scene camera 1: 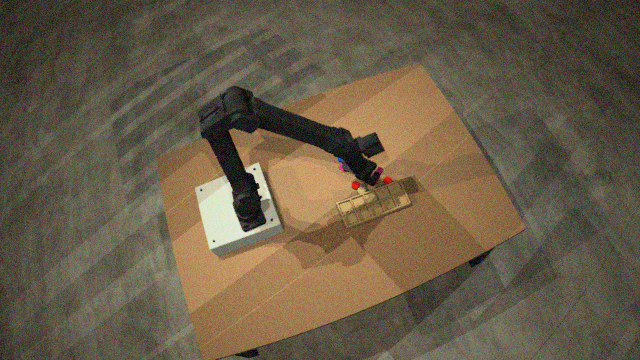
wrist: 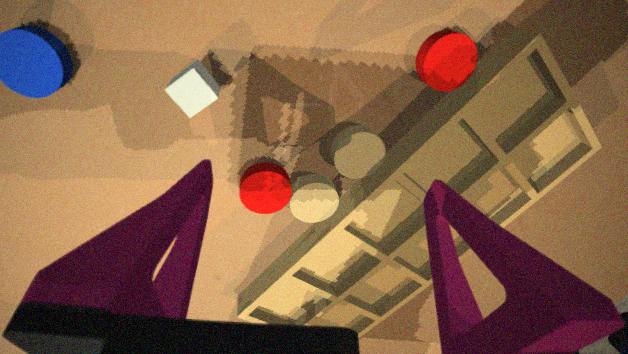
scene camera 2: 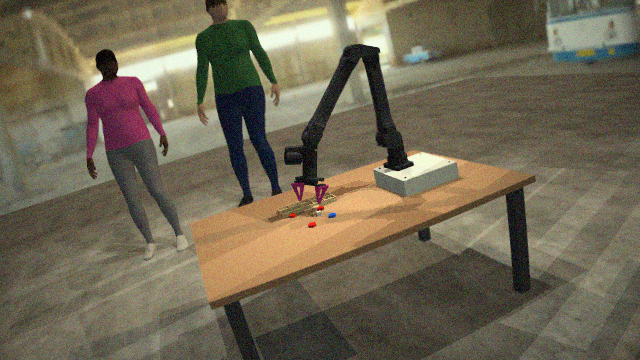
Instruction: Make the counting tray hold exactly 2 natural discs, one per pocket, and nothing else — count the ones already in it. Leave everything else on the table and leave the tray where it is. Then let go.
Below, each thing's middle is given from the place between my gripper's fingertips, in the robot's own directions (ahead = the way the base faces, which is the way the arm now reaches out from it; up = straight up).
I see my gripper 60 mm to the right of the small white cube (wrist: 193, 89), 40 mm above it and 10 mm past it. From my hand the other things lie so: counting tray (scene camera 1: 359, 209) 90 mm to the right, 40 mm below, 20 mm behind; blue disc (wrist: 43, 65) 120 mm to the left, 40 mm below, 30 mm behind.
